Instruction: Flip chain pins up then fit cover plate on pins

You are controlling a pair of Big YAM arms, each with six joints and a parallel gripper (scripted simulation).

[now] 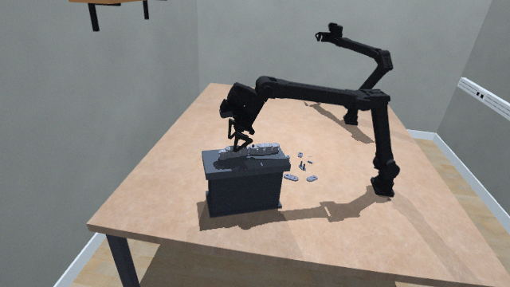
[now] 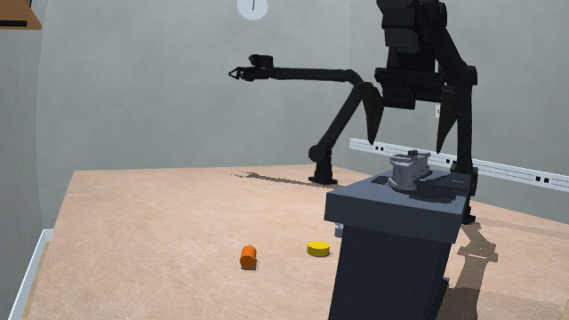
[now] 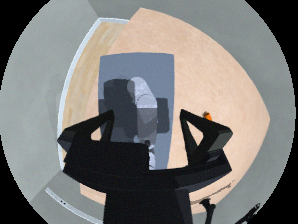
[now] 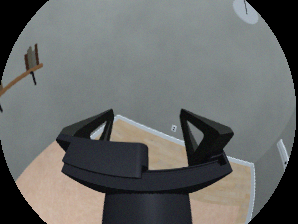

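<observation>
My left hand is 270 mm above the cover plate, 260 mm past it and 190 mm to the left of it. The rest, counted from my left hand: orange cylinder 320 mm to the right, 260 mm below, 30 mm ahead; then dark block 170 mm below, 50 mm behind, 10 mm to the left; then yellow disc 280 mm to the right, 270 mm below, 120 mm behind.
</observation>
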